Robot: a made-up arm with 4 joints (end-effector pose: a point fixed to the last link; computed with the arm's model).
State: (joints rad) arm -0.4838 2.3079 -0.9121 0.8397
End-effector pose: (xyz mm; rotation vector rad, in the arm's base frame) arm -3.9 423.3 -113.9 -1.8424 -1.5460 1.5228
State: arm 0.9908 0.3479 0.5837 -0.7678
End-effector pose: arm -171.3 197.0 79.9 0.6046 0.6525 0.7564
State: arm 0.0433 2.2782 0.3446 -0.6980
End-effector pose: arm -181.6 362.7 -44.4 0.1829 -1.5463 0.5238
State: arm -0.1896 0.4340 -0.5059 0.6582
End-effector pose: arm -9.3 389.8 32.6 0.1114 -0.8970 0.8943
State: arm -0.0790 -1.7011 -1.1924 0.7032
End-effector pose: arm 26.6 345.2 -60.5 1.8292 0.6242 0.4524
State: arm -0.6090 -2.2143 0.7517 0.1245
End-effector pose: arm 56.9 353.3 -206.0 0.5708 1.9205 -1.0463
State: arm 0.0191 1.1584 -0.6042 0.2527
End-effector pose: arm -125.2 369.1 7.0 -0.2856 -1.0668 1.1648
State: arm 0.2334 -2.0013 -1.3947 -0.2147
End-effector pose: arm -44.6 292.5 -60.3 1.9356 1.9575 1.0855
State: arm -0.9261 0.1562 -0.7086 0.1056
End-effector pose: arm 166.0 349.1 -8.9 0.1137 -0.1384 0.2048
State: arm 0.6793 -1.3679 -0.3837 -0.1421
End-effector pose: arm -130.7 289.2 -49.0 0.5265 1.8107 0.9045
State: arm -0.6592 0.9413 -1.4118 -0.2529
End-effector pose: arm 15.5 384.3 -43.9 -0.7076 0.1999 0.9119
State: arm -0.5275 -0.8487 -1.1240 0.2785
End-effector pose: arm 97.6 340.4 -17.5 1.1356 0.2789 0.7368
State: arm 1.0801 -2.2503 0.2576 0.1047
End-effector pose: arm -231.9 156.1 -132.2 -0.5117 2.1436 0.3856
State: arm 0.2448 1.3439 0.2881 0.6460
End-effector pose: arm -170.9 315.6 79.6 0.1997 -1.9524 0.5015
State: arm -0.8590 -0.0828 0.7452 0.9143
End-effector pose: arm 197.8 231.1 7.2 -0.5322 -0.7967 -0.9726
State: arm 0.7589 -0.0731 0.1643 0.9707
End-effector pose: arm -109.4 287.8 51.5 0.6261 -0.7567 0.9628
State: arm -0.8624 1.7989 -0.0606 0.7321
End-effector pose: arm 99.9 447.2 -27.1 -1.3764 -1.8321 0.5108
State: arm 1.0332 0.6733 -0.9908 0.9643
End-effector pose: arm -243.4 120.3 53.5 1.0597 -1.2787 2.3987
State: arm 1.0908 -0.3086 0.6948 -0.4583
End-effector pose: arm -141.9 228.5 20.2 0.2990 0.8980 0.5861
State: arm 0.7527 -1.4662 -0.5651 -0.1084
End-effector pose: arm -142.7 271.2 -43.3 0.6164 1.9450 1.0597
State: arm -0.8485 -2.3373 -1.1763 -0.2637
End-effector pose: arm 146.0 285.4 -114.2 2.5960 0.9493 0.3454
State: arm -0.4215 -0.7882 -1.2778 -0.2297
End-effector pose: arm 53.2 329.6 -4.9 0.9979 0.8290 1.0956
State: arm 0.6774 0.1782 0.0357 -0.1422
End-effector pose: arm -146.4 271.0 52.8 0.4673 0.1400 1.0034
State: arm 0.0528 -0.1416 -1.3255 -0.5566
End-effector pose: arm -84.8 302.1 26.4 0.1015 0.9343 1.5985
